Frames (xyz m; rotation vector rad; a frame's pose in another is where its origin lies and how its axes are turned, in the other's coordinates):
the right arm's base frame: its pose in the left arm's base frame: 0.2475 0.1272 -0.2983 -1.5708 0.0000 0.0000
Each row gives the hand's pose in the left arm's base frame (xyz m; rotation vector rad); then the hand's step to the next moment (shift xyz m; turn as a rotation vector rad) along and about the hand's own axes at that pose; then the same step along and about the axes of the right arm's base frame.
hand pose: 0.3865 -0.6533 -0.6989 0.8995 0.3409 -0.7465
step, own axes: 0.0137 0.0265 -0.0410 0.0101 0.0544 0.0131
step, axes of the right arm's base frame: 0.0298 0.0165 0.0375 0.0453 -0.0337 0.0066
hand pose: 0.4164 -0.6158 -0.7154 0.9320 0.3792 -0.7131
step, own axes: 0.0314 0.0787 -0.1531 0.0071 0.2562 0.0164
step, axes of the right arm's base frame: 0.0779 0.0565 0.1462 0.1846 -0.1572 0.0846
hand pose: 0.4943 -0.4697 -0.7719 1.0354 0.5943 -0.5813
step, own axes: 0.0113 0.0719 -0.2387 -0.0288 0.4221 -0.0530
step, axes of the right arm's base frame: 0.0157 0.0563 0.2426 0.2617 -0.2562 0.2184
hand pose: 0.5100 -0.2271 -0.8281 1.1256 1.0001 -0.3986
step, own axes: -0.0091 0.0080 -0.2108 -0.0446 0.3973 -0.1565
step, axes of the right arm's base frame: -0.0960 0.0044 0.1880 0.1881 -0.2473 0.2963
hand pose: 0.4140 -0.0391 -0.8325 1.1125 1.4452 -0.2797
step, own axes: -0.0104 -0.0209 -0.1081 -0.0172 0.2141 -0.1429
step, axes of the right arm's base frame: -0.0865 -0.0262 0.0637 0.0653 -0.1415 0.2056
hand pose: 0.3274 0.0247 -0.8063 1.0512 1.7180 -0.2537
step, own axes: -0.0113 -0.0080 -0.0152 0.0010 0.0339 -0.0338
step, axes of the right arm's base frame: -0.0154 -0.0135 -0.0012 0.0027 -0.0239 0.0414
